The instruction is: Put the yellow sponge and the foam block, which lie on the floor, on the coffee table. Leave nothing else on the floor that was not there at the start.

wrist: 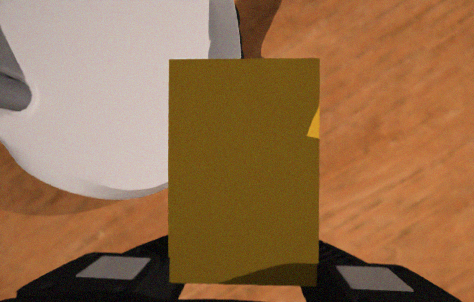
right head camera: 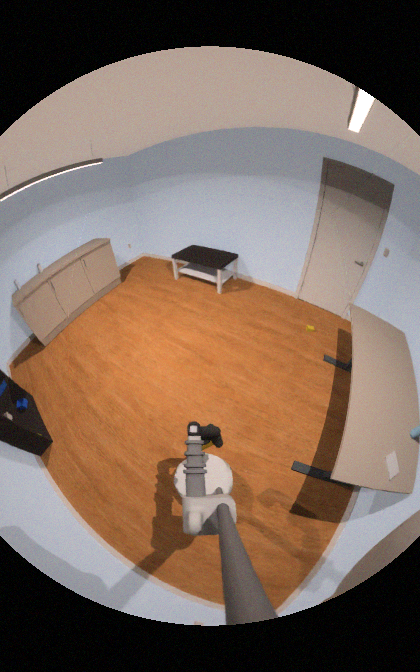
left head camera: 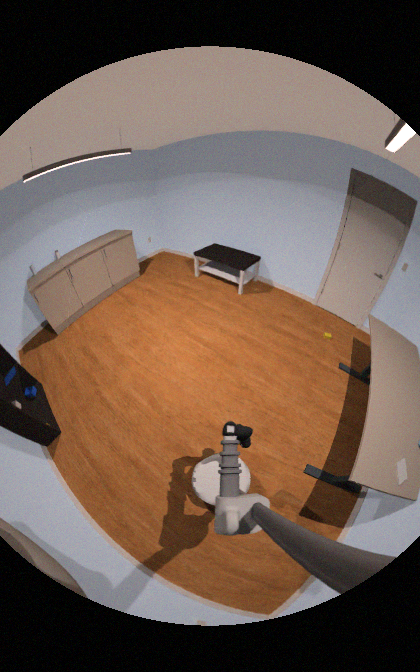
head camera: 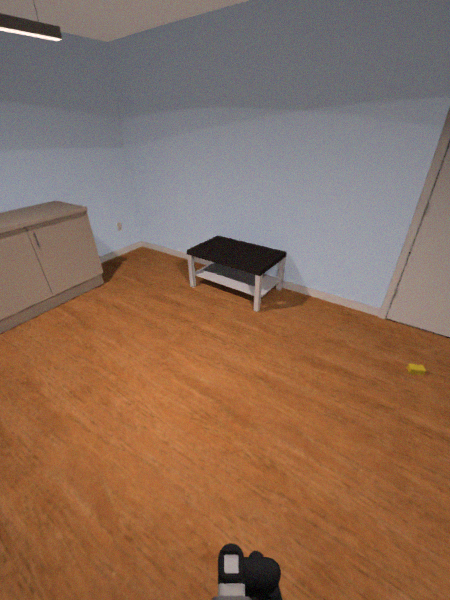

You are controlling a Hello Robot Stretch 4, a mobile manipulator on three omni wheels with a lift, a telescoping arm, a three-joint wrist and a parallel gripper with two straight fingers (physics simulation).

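Places are measured from the robot's base along level axes (x back, y right, z up), in centimetres.
Where they show: gripper, fingertip midpoint: (wrist: 244, 253).
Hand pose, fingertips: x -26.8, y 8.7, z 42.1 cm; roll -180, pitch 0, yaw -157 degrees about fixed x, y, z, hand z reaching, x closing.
After its pixels a point has its place.
My gripper (wrist: 244, 253) {x -26.8, y 8.7, z 42.1 cm} is shut on the foam block (wrist: 244, 170) {x -24.9, y 4.2, z 46.7 cm} (right head camera: 207, 445), a mustard-yellow box shape held above the floor beside my white base. Its fingers press the block's two sides in the wrist view; the fingertips are hidden in the head views. The yellow sponge (head camera: 416, 368) {x -148.7, y 139.3, z 1.7 cm} (left head camera: 327, 335) (right head camera: 310, 328) lies on the floor near the door, far from my gripper. The coffee table (head camera: 237, 254) {x -267.9, y 9.9, z 42.3 cm} (left head camera: 227, 256) (right head camera: 205, 255), with a black top, white legs and a lower shelf, stands against the far wall. No object shows on its top.
A low cabinet (head camera: 70, 250) {x -264.0, y -159.5, z 50.6 cm} (left head camera: 95, 272) (right head camera: 77, 280) stands at the left. A long desk (left head camera: 392, 400) (right head camera: 380, 400) with dark feet stands at the right, near the door (left head camera: 365, 250) (right head camera: 345, 240). A dark unit (left head camera: 45, 422) (right head camera: 37, 435) with blue things is at the lower left.
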